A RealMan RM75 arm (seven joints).
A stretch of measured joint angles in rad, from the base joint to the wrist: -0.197, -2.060, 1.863, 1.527, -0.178, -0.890, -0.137; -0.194, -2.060, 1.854, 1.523, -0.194, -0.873, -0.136; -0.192, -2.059, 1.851, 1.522, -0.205, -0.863, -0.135; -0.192, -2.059, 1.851, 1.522, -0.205, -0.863, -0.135; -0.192, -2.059, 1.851, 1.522, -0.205, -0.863, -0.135; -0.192, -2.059, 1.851, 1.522, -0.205, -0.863, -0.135; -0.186, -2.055, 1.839, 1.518, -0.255, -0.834, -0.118; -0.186, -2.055, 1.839, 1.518, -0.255, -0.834, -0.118; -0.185, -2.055, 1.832, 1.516, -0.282, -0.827, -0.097; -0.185, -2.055, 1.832, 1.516, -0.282, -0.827, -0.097; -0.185, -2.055, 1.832, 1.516, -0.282, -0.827, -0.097; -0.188, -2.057, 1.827, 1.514, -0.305, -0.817, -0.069; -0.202, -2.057, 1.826, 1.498, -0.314, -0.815, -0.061; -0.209, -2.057, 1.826, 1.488, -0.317, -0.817, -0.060; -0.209, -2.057, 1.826, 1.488, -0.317, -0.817, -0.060; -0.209, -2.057, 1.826, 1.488, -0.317, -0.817, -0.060; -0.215, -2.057, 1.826, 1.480, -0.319, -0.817, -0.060; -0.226, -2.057, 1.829, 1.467, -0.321, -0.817, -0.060; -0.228, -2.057, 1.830, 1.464, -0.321, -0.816, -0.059; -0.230, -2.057, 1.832, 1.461, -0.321, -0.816, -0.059; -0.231, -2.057, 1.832, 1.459, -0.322, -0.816, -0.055; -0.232, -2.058, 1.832, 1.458, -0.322, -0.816, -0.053
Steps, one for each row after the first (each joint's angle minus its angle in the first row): 0.003, 0.000, -0.009, -0.004, -0.016, 0.017, 0.001; 0.005, 0.001, -0.012, -0.005, -0.027, 0.027, 0.002; 0.005, 0.001, -0.012, -0.005, -0.027, 0.027, 0.002; 0.005, 0.001, -0.012, -0.005, -0.027, 0.027, 0.002; 0.005, 0.001, -0.012, -0.005, -0.027, 0.027, 0.002; 0.011, 0.005, -0.024, -0.009, -0.077, 0.056, 0.019; 0.011, 0.005, -0.024, -0.009, -0.077, 0.056, 0.019; 0.012, 0.005, -0.031, -0.011, -0.104, 0.063, 0.040; 0.012, 0.005, -0.031, -0.011, -0.104, 0.063, 0.040; 0.012, 0.005, -0.031, -0.011, -0.104, 0.063, 0.040; 0.009, 0.003, -0.036, -0.013, -0.127, 0.073, 0.068; -0.005, 0.003, -0.037, -0.029, -0.136, 0.075, 0.076; -0.012, 0.003, -0.037, -0.039, -0.139, 0.073, 0.077; -0.012, 0.003, -0.037, -0.039, -0.139, 0.073, 0.077; -0.012, 0.003, -0.037, -0.039, -0.139, 0.073, 0.077; -0.018, 0.003, -0.037, -0.047, -0.141, 0.073, 0.077; -0.029, 0.003, -0.034, -0.060, -0.143, 0.073, 0.077; -0.031, 0.003, -0.033, -0.063, -0.143, 0.074, 0.078; -0.033, 0.003, -0.031, -0.066, -0.143, 0.074, 0.078; -0.034, 0.003, -0.031, -0.068, -0.144, 0.074, 0.082; -0.035, 0.002, -0.031, -0.069, -0.144, 0.074, 0.084
